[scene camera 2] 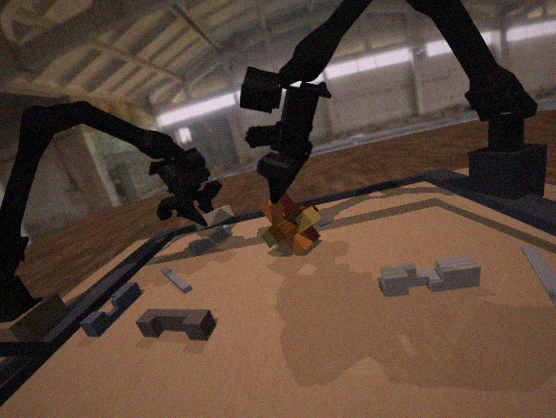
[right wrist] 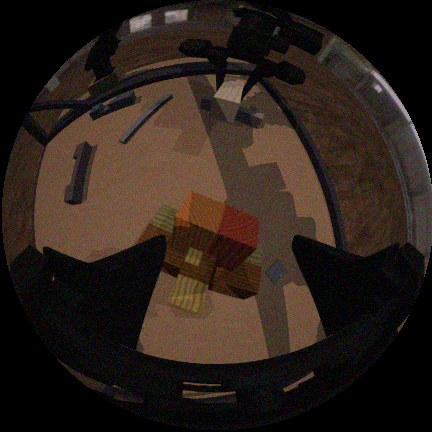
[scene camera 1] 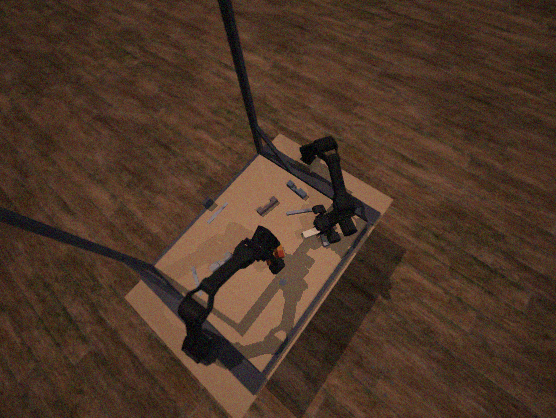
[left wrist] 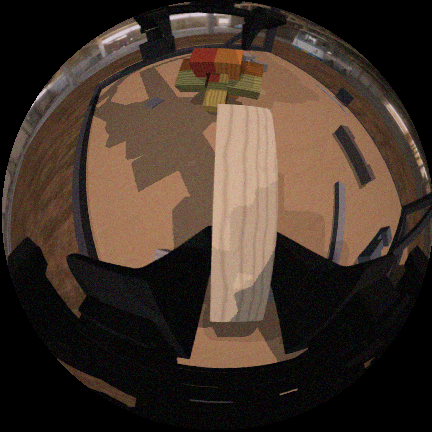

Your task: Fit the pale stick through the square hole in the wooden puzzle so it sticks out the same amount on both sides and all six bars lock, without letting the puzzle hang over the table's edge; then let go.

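Places are measured from the left arm's base along level axes (x ahead, y left, z up), in centimetres.
Pixels of known places: left gripper, fingertip midpoint: point(scene camera 2: 211, 223) point(scene camera 1: 315, 232) point(left wrist: 238, 233); right gripper, fingertip midpoint: point(scene camera 2: 280, 193) point(right wrist: 231, 242) point(scene camera 1: 277, 252) point(left wrist: 208, 45); left arm's base at its link origin: point(scene camera 2: 18, 310) point(right wrist: 104, 73) point(scene camera 1: 308, 158); right arm's base at its link origin: point(scene camera 2: 506, 148) point(scene camera 1: 201, 347) point(left wrist: 154, 39).
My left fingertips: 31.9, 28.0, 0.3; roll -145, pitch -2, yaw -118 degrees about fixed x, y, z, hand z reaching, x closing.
Ahead of a thing's pixels: the offset from my left fingertips to its middle, as dx, dy, dz. "*": to the spot under its first point.
The wooden puzzle {+21.5, -7.7, -1.0} point(scene camera 1: 280, 252) point(scene camera 2: 292, 227) point(left wrist: 229, 62) point(right wrist: 240, 230), with orange, red, green and yellow bars, sits on the table. My left gripper point(scene camera 2: 206, 220) point(left wrist: 238, 233) is shut on the pale stick {+0.9, -0.4, +1.4} point(scene camera 1: 311, 232) point(scene camera 2: 220, 214) point(left wrist: 245, 190) point(right wrist: 230, 95) and holds it above the table, apart from the puzzle. In the left wrist view the stick's far end points toward the puzzle. My right gripper point(right wrist: 231, 242) is open above the puzzle, its fingers on either side of it and not gripping it. The square hole cannot be made out clearly.
A grey notched bar {-2.9, +2.7, -5.3} point(scene camera 2: 210, 240) lies below the left gripper. A brown notched bar {+2.0, -29.5, -5.3} point(scene camera 2: 177, 320) point(right wrist: 80, 172), a blue-grey notched bar {-14.9, -23.1, -5.3} point(scene camera 2: 126, 295) and a thin strip {-6.3, -13.9, -6.3} point(scene camera 2: 176, 280) point(right wrist: 146, 119) lie nearby. A small flat square {* +27.5, +1.3, -6.5} point(right wrist: 276, 271) lies beside the puzzle. A dark rail point(left wrist: 80, 175) edges the table.
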